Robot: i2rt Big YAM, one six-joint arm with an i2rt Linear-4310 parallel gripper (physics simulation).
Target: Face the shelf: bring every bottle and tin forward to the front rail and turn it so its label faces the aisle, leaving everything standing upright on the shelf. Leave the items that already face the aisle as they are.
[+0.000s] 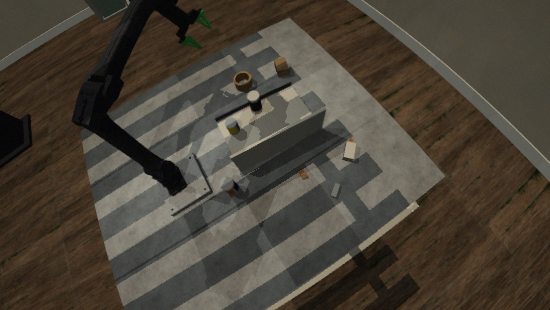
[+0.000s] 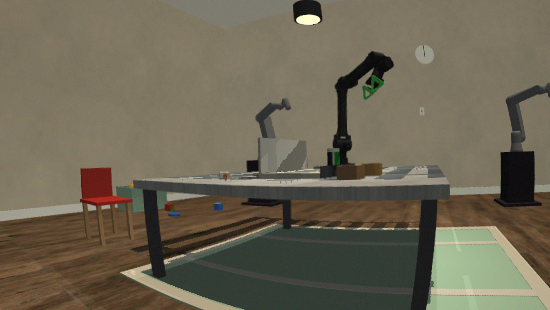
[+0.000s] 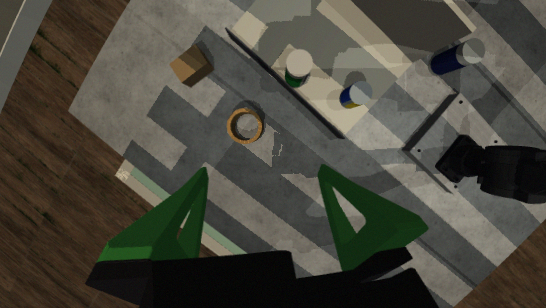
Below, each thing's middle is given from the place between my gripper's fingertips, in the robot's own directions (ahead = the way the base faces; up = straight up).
The dark bottle with white cap (image 3: pixel 299 62) lies 6 cm ahead of my hand, 18 cm to the right of it and 30 cm below it. Round my hand: shelf board (image 1: pixel 285 107) (6 cm ahead, 28 cm to the right, 36 cm below); then brown box (image 3: pixel 190 67) (31 cm ahead, 4 cm to the right, 34 cm below); then shelf (image 3: pixel 378 49) (6 cm ahead, 29 cm to the right, 29 cm below).
